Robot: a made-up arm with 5 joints.
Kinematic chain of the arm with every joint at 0, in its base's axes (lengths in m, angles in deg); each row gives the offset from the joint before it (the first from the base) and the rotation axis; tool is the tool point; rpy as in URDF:
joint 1: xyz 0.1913 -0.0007 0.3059 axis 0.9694 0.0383 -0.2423
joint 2: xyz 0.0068 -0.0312 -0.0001 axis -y
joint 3: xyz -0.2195 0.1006 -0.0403 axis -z
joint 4: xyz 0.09 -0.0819 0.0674 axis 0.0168 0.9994 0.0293
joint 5: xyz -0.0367 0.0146 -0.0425 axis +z
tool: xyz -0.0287 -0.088 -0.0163 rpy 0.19 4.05 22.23
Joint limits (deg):
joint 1: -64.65..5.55
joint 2: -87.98..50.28
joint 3: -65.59..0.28
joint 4: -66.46..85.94
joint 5: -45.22..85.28
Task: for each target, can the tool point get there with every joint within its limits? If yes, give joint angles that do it. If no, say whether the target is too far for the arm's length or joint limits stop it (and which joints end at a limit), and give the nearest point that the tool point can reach.
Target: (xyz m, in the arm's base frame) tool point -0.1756 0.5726 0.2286
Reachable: no: too far | nearest point 0.1149 0.1665 0.2761 | short by 0.502 m
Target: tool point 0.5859 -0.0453 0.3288
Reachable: no: joint limits stop it (at a limit: joint 1, joint 2, joint 4, joint 5) | nearest point 0.3353 0.0018 0.4257 | short by 0.273 m
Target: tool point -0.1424 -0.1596 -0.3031
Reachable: no: too far | nearest point 0.0411 -0.0569 0.1046 | short by 0.459 m
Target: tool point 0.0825 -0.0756 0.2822
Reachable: yes | joints -1.92 -7.62 -10.60 -23.99 18.28
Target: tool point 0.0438 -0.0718 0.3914
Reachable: yes | joints -52.74 5.29 -13.61 54.77 8.97
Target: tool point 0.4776 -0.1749 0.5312
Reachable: no: joint limits stop it (at a limit: joint 1, joint 2, joint 3, joint 4) | nearest point 0.3289 -0.0718 0.5010 | short by 0.183 m
